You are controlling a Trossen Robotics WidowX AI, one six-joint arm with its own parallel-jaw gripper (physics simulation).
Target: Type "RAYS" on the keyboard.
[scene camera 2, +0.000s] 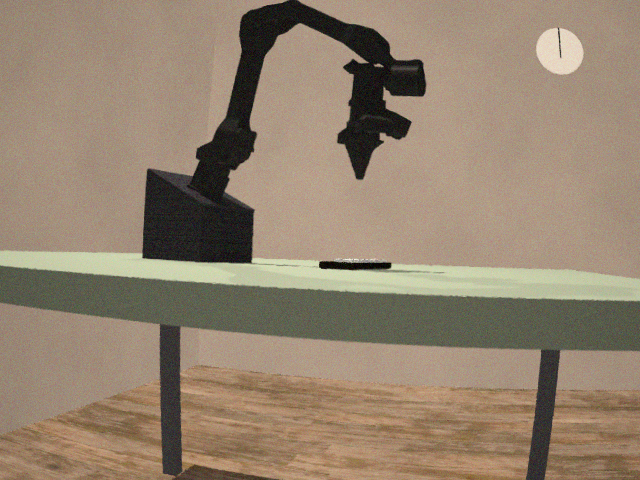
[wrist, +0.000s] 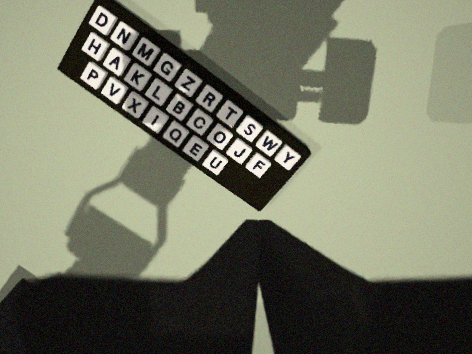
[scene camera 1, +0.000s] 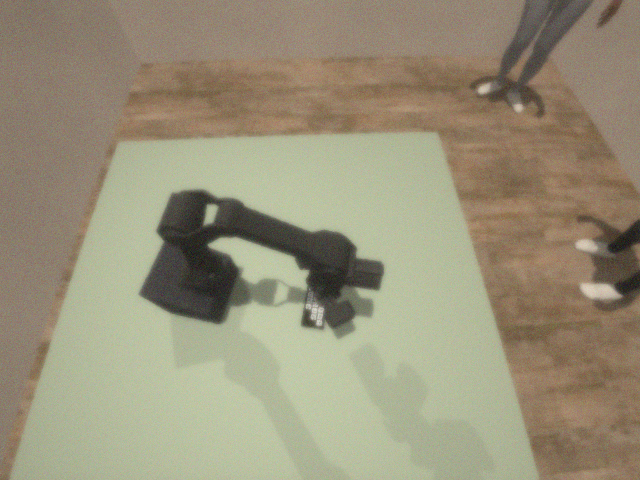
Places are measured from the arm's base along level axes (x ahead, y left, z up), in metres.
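Pixels of known places: gripper, fingertip midpoint: (scene camera 2: pixel 359 179) (wrist: pixel 256 232) (scene camera 1: pixel 320 295); arm's base, origin of the base link: (scene camera 2: pixel 204 191) (scene camera 1: pixel 192 277).
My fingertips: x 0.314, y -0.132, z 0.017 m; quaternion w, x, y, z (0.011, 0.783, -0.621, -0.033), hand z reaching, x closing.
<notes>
For each thing: its top centre in the pictures, then the offset to it from my fingertips.
- black keyboard, middle of its top: (wrist: pixel 184 111) (scene camera 2: pixel 357 259) (scene camera 1: pixel 317 293) 0.003 m ahead, 0.051 m left, 0.141 m down
- R key, middle of its top: (wrist: pixel 208 98) 0.016 m ahead, 0.035 m left, 0.141 m down
- Y key, middle of its top: (wrist: pixel 287 158) 0.012 m back, 0.034 m right, 0.141 m down
- S key, middle of its top: (wrist: pixel 249 129) 0.002 m ahead, 0.001 m left, 0.141 m down
A black keyboard (scene camera 1: pixel 305 321) (scene camera 2: pixel 355 265) (wrist: pixel 260 196) with white letter keys lies flat on the table. In the wrist view it slants from upper left to lower right, and the R key (wrist: pixel 209 98), A key (wrist: pixel 115 61), Y key (wrist: pixel 288 157) and S key (wrist: pixel 249 129) all show. My gripper (scene camera 2: pixel 359 178) (wrist: pixel 256 232) is shut and empty. It points down and hangs well above the keyboard, touching nothing. In the wrist view its tips appear just below the keyboard's lower right corner. In scene camera 1 the arm hides the fingertips and part of the keyboard.
The pale green table (scene camera 1: pixel 248 170) (scene camera 2: pixel 320 315) carries the arm's dark base (scene camera 1: pixel 180 289) (scene camera 2: pixel 196 232). Shadows of the arm fall across the table and beside the keyboard. A person's legs (scene camera 1: pixel 537 41) show beyond the table, with another person's feet (scene camera 1: pixel 599 290) at the right. A round clock (scene camera 2: pixel 559 51) hangs on the wall.
</notes>
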